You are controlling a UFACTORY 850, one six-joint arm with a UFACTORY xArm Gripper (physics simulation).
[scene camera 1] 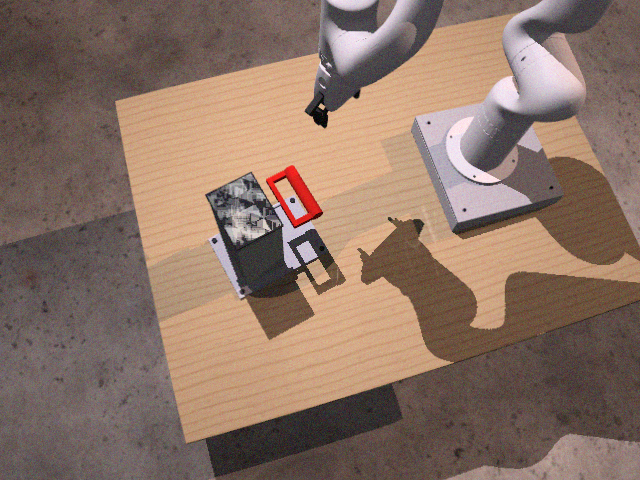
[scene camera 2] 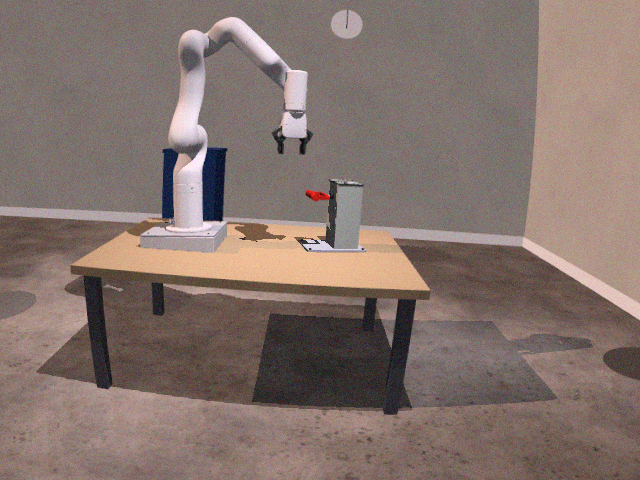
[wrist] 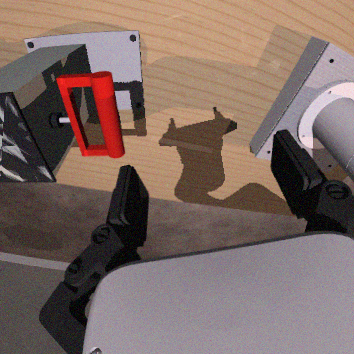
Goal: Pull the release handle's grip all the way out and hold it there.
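Observation:
The release handle is a red rectangular loop whose thick round bar is the grip (scene camera 1: 305, 192) (scene camera 2: 312, 194) (wrist: 109, 115). A short light rod (wrist: 64, 120) joins it to the side of a tall grey box (scene camera 1: 247, 211) (scene camera 2: 347, 214) (wrist: 35, 125). A small gap shows between the loop and the box, with the grip on the side facing the robot base. My gripper (scene camera 1: 339, 109) (scene camera 2: 291, 152) (wrist: 203, 164) is open and empty, fingers pointing down. It hangs above the handle's height, apart from it, and towards the robot base in scene camera 2. In the wrist view the handle lies left of both fingers.
The box stands on a light mounting plate (scene camera 1: 223, 260) (scene camera 2: 320, 248) (wrist: 112, 55) on the wooden table (scene camera 1: 336, 351) (scene camera 2: 248, 268) (wrist: 210, 30). The robot's grey base block (scene camera 1: 496, 206) (scene camera 2: 180, 240) (wrist: 290, 95) is on the same table. A blue container (scene camera 2: 214, 180) stands behind the table.

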